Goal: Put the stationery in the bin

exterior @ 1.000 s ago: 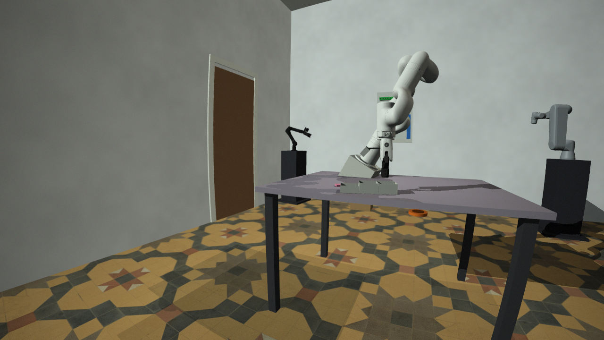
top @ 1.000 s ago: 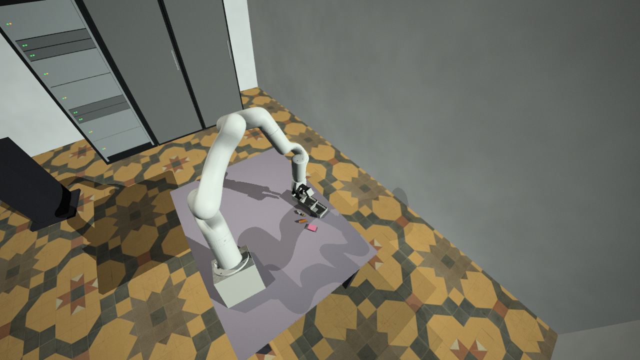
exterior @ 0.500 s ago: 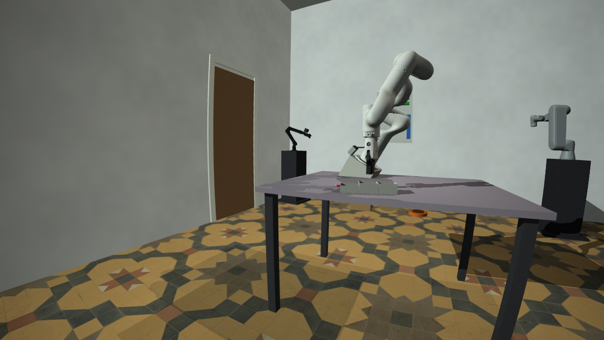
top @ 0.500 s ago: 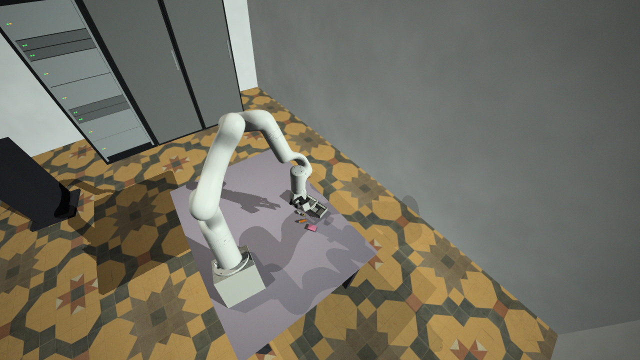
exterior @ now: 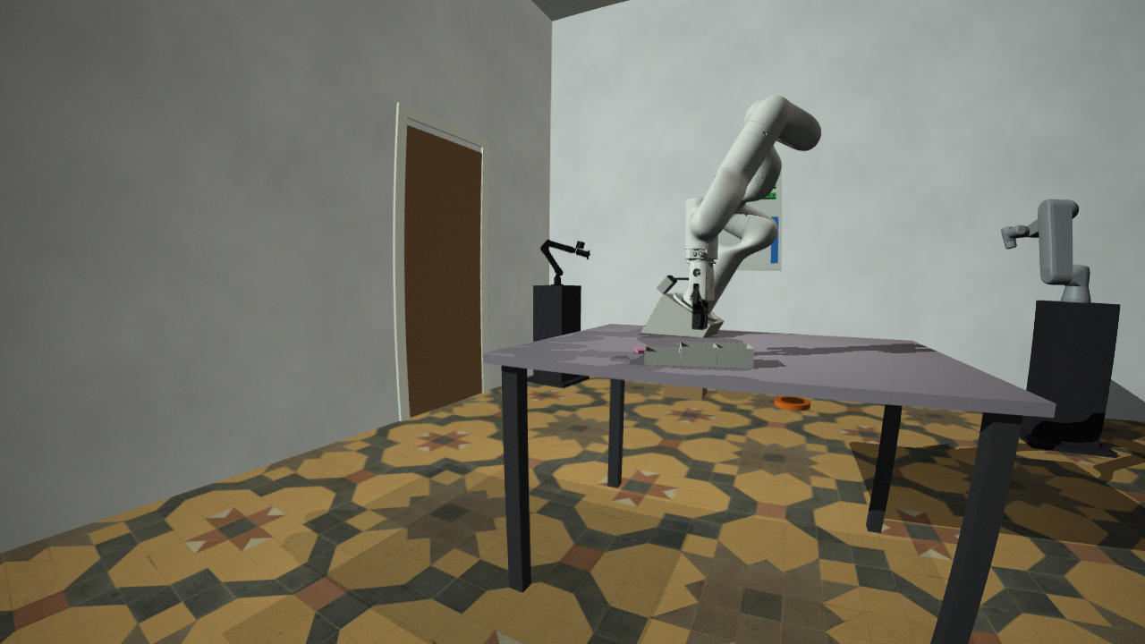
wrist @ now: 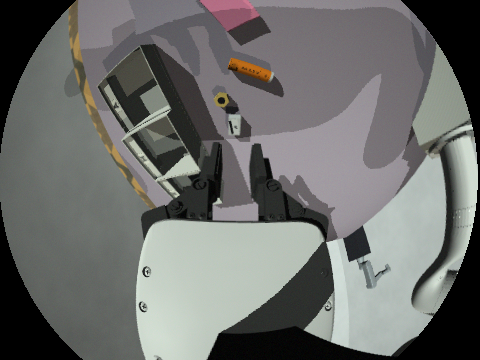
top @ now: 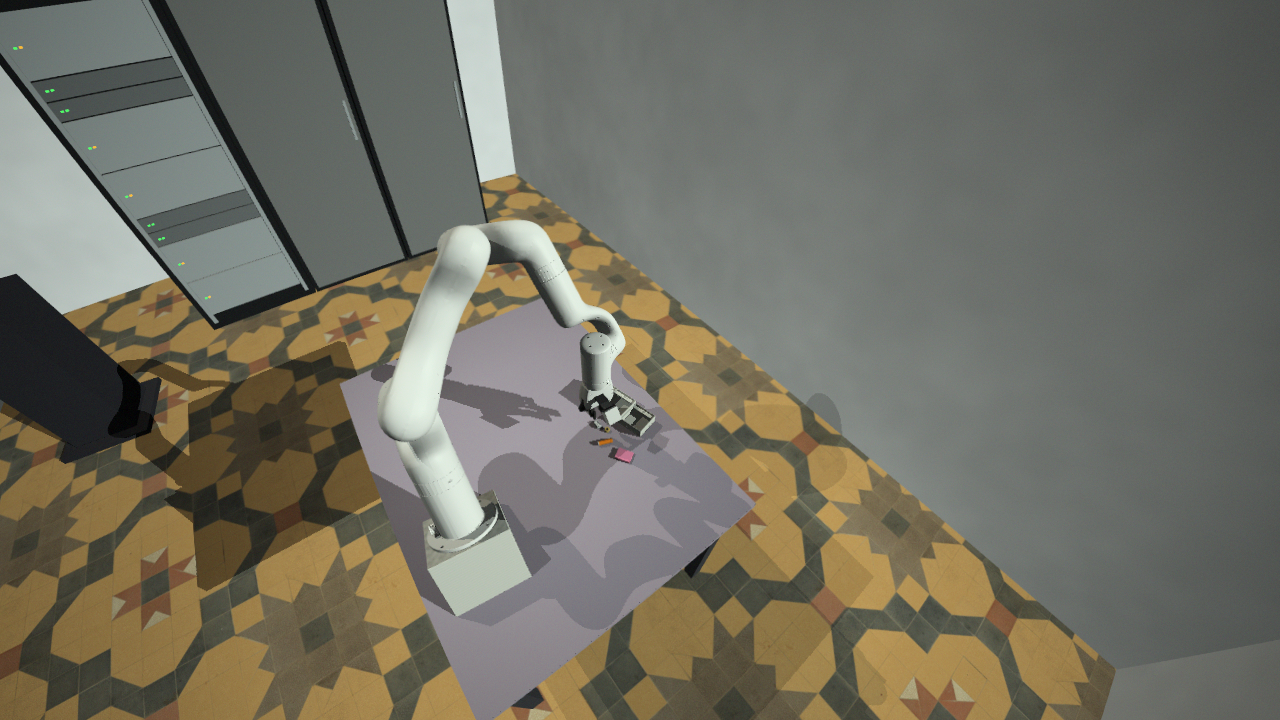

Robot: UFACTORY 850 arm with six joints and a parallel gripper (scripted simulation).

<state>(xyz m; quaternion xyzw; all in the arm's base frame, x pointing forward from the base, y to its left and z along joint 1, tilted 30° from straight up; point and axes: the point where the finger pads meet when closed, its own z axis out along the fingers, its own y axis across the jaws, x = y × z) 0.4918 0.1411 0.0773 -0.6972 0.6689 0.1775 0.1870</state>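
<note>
Now: hand 90 mm above the silver thing and 10 mm to the right of it. Round my hand: orange cylinder: 90 mm below, 70 mm to the right, 10 mm behind; eraser: 100 mm to the left, 80 mm below, 60 mm ahead; ring-like thing: 90 mm below, 30 mm to the right, 20 mm ahead.
</note>
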